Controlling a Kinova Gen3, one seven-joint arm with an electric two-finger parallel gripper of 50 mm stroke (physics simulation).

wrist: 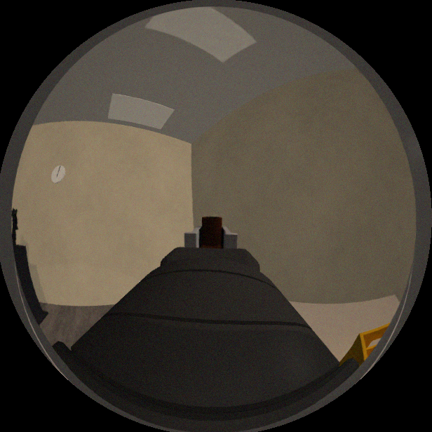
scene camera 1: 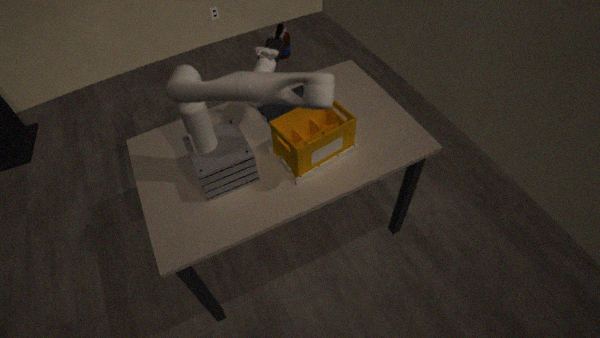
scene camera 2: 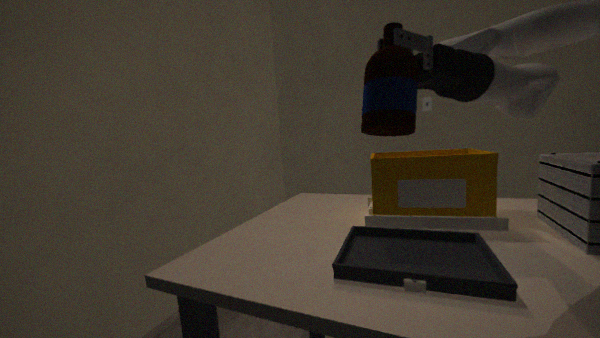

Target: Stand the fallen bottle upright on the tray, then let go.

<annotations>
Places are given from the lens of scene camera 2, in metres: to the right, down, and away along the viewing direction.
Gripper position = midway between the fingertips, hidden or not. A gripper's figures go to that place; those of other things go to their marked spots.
my gripper (scene camera 2: 386,41): 0.12, -0.18, 0.38
brown bottle (scene camera 2: 389,105): 0.12, -0.08, 0.34
</annotations>
